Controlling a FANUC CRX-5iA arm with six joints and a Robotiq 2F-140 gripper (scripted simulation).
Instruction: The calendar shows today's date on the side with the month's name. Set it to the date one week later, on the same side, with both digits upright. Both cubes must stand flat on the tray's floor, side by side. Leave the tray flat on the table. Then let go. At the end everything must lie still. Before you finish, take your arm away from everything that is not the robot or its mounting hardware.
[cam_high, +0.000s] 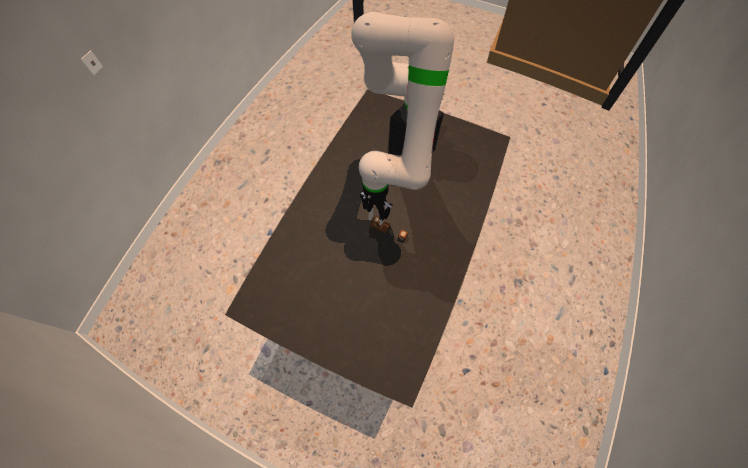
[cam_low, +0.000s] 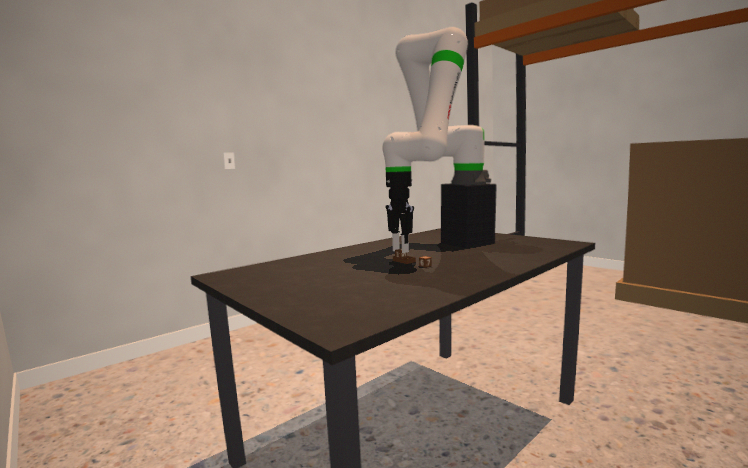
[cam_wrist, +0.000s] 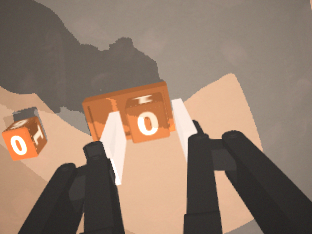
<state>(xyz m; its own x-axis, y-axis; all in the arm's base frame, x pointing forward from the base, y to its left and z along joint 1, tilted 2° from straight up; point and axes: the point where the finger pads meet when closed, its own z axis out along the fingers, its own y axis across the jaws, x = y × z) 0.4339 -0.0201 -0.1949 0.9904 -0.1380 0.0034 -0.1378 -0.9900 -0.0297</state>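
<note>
Right now my hand is 2 cm to the right of the brown tray and 6 cm above it.
</note>
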